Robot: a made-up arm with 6 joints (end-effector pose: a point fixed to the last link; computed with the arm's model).
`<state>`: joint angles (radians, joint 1 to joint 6).
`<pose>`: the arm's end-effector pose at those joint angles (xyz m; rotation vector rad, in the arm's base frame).
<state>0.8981 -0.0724 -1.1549 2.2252 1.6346 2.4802</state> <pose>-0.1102 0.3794 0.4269 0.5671 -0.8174 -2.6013</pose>
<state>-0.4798 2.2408 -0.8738 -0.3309 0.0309 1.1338</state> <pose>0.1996 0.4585 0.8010 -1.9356 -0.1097 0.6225</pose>
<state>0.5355 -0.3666 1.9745 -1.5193 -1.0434 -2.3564</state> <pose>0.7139 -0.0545 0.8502 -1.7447 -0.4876 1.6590</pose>
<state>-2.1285 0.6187 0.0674 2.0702 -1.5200 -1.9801</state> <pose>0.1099 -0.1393 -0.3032 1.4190 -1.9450 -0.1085</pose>
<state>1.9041 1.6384 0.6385 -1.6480 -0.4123 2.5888</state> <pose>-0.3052 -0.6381 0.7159 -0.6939 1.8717 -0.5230</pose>
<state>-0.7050 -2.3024 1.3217 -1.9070 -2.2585 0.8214</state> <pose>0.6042 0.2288 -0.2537 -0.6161 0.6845 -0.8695</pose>
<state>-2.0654 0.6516 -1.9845 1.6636 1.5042 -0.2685</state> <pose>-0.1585 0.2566 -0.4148 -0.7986 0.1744 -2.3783</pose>
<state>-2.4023 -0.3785 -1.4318 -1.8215 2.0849 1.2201</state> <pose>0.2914 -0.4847 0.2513 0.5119 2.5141 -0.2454</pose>
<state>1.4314 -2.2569 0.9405 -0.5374 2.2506 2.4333</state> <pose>0.4177 0.5555 0.3797 -0.0312 2.5166 1.3886</pose>
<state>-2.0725 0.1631 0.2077 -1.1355 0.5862 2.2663</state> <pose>-0.7136 -0.6607 0.0792 -0.1574 -0.3872 -0.3607</pose>
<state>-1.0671 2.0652 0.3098 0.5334 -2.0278 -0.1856</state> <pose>0.6604 0.0110 0.0816 -0.4092 1.2715 0.5578</pose>
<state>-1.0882 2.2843 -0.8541 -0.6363 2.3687 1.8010</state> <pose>0.4370 0.5373 0.1917 0.5959 -1.4033 -2.2200</pose>
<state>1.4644 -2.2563 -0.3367 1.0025 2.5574 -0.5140</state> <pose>0.0994 -0.0199 0.3181 -0.8291 -1.1567 -1.0990</pose>
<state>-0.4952 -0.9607 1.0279 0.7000 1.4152 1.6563</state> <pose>-0.1067 -0.2474 -0.1297 -1.5249 -0.9586 0.4280</pose>
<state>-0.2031 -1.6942 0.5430 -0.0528 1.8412 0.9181</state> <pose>0.0587 0.0809 -0.4608 -0.3681 -0.6050 -0.4108</pose>
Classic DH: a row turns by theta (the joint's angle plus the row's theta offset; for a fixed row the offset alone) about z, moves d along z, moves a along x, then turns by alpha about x. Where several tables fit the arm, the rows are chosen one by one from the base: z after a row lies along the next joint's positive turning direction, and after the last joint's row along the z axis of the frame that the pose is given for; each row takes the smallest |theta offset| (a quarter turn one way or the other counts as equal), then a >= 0, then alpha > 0; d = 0 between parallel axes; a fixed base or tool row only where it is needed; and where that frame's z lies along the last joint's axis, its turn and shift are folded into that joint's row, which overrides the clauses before.
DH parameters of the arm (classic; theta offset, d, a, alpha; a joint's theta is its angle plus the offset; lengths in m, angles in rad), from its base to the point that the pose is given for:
base (fixed): 0 0.0844 0 1.5708
joint 1: 1.5708 -0.0251 0.0596 -1.5708
joint 2: 0 -0.363 0.085 1.5708
joint 3: 0 0.2079 -0.2849 -1.5708
joint 4: -1.3774 0 0.361 0
joint 5: 1.3774 0.1503 -0.1113 1.5708
joint 6: 1.5708 0.2659 0.0056 1.5708
tool (fixed): 3.1416 0.062 0 0

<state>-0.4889 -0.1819 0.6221 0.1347 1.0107 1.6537</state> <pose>0.1102 -0.7292 -0.0862 -0.8837 -1.5605 0.6963</pose>
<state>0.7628 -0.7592 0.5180 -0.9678 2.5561 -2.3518</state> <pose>0.6442 -0.2819 -0.0003 0.5163 1.2563 -0.8775</pose>
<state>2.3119 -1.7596 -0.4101 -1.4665 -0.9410 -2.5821</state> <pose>-0.0971 0.5195 -0.0247 1.4836 -0.3058 -1.4398</pose>
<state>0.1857 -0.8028 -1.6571 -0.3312 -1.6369 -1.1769</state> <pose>-0.1603 -0.4068 -0.0076 -2.1763 -1.6942 -0.2918</pose>
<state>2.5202 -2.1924 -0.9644 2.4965 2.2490 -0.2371</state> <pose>-0.0835 -0.0473 -0.1040 0.0415 1.1095 2.2937</pose>
